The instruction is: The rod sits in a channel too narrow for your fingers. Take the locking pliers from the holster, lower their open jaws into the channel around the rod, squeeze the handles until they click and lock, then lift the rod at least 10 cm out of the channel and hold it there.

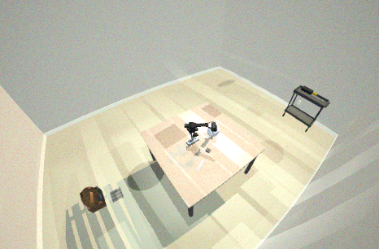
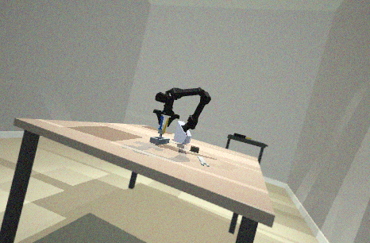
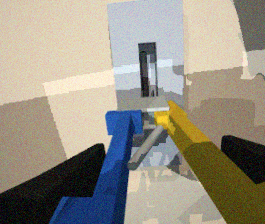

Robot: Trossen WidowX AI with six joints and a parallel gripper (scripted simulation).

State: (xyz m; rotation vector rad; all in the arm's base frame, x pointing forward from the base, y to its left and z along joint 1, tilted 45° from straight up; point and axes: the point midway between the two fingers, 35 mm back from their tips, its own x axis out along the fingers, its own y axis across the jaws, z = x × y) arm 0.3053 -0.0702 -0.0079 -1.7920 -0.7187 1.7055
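My gripper tip is 10 mm past the channel block and 110 mm above it. From my gripper tip the other things lie so: grey link bar (10 mm to the right); rod (10 mm behind, 10 mm to the right, 110 mm below); yellow handle (20 mm to the left, 10 mm above).
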